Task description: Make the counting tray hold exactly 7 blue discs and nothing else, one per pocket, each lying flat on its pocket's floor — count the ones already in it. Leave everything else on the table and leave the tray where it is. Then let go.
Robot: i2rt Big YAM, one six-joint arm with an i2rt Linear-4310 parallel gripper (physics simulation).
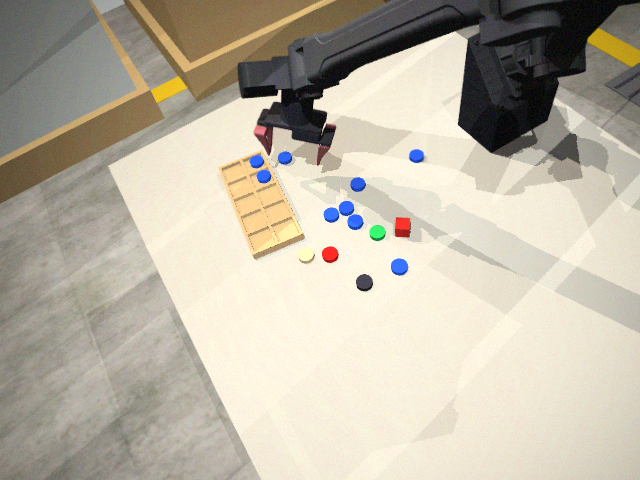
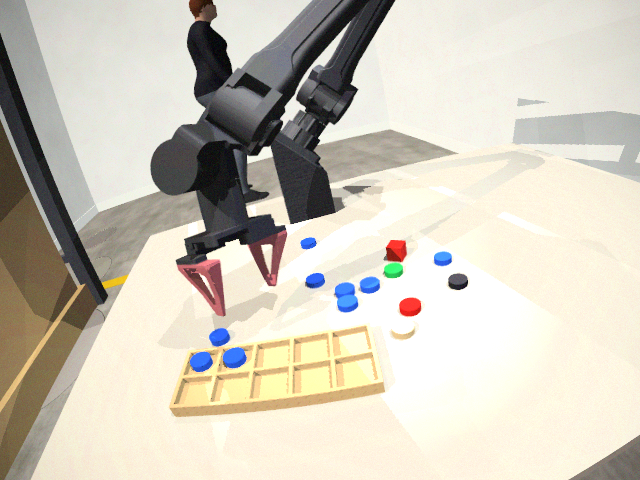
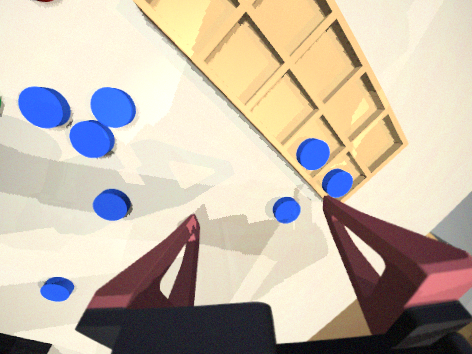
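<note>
The wooden counting tray point(image 1: 279, 248) point(image 2: 279, 406) point(image 3: 220, 92) has two rows of pockets. Two blue discs sit in adjoining end pockets of the row nearer the arm: the end disc point(image 1: 256, 161) point(image 2: 201, 361) point(image 3: 337, 183) and its neighbour point(image 1: 263, 176) point(image 2: 234, 357) point(image 3: 313, 154). I cannot tell whether both lie fully flat. A loose blue disc point(image 1: 284, 157) point(image 2: 219, 336) point(image 3: 286, 210) lies on the table just outside that end. My gripper point(image 1: 293, 158) point(image 2: 247, 299) point(image 3: 258, 211) is open and empty above the table beside it. More blue discs lie loose, including a cluster around one disc point(image 1: 346, 208) point(image 2: 344, 290) point(image 3: 92, 138).
A green disc point(image 1: 377, 232) point(image 2: 393, 270), red cube point(image 1: 402, 227) point(image 2: 396, 250), red disc point(image 1: 329, 254) point(image 2: 409, 306), cream disc point(image 1: 305, 254) point(image 2: 402, 330) and black disc point(image 1: 364, 282) point(image 2: 458, 281) lie on the table. Wooden-sided bins stand beyond the table edge.
</note>
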